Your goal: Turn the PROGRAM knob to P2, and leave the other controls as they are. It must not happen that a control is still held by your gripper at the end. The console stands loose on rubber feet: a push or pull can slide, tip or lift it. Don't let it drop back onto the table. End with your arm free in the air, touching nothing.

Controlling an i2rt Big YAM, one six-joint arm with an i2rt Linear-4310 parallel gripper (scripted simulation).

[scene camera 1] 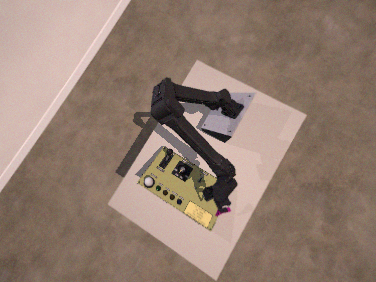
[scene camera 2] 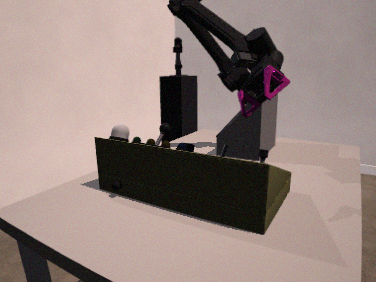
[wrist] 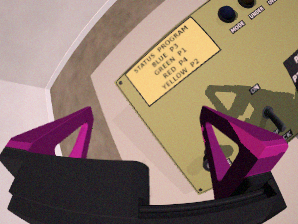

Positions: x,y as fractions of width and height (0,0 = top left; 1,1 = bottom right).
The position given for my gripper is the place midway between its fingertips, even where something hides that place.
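Through scene camera 2 I see my gripper (scene camera 2: 0.68,0.38) as well as an olive console (scene camera 2: 0.65,0.69). Scene camera 1 has the console too (scene camera 1: 0.48,0.63). And in the wrist view I find both again, the console (wrist: 0.78,0.28) and my gripper (wrist: 0.49,0.50).
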